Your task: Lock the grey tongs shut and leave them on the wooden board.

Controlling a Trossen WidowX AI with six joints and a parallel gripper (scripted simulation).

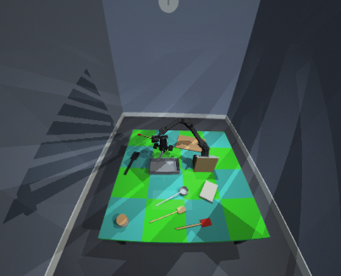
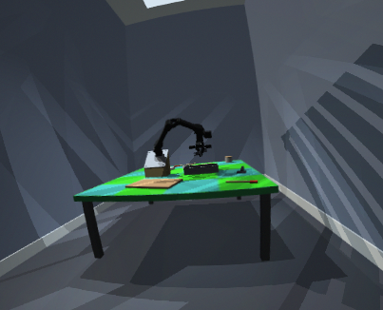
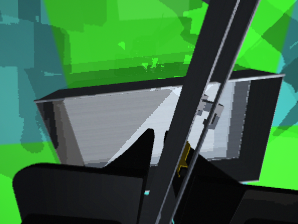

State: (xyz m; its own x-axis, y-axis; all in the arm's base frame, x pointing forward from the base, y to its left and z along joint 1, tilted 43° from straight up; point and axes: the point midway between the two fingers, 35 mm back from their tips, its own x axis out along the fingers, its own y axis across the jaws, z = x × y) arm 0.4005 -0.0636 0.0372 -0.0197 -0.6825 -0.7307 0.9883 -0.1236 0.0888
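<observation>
The wooden board is 320 mm behind my gripper tip, 310 mm to the right of it and 140 mm below it. From my gripper tip the other things lie so: grey roasting tin: 10 mm behind, 70 mm to the left, 120 mm below; red brush: 310 mm ahead, 420 mm to the right, 140 mm below; black spatula: 340 mm ahead, 10 mm to the left, 140 mm below.
</observation>
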